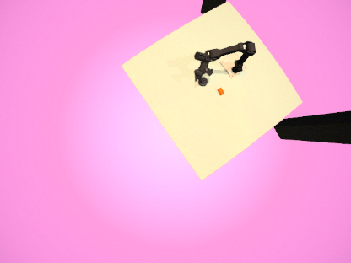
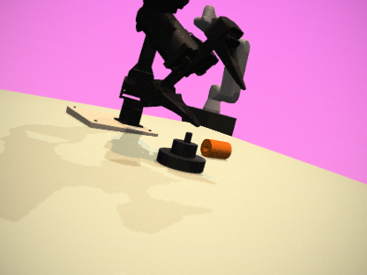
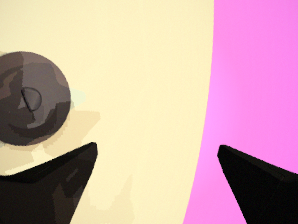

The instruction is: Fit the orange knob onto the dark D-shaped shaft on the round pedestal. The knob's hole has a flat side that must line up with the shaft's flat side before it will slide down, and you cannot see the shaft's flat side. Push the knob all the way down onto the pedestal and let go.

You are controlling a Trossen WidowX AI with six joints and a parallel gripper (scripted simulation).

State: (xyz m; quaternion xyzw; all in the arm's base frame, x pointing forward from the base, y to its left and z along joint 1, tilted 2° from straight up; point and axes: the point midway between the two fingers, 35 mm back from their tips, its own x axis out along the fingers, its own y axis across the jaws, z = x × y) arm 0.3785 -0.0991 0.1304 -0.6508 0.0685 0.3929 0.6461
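My gripper tip is now 16 cm past the orange knob, 18 cm to the right of it and 9 cm above it. From my gripper tip the other things lie so: dark pedestal (7 cm behind, 1 cm to the left, 8 cm below).
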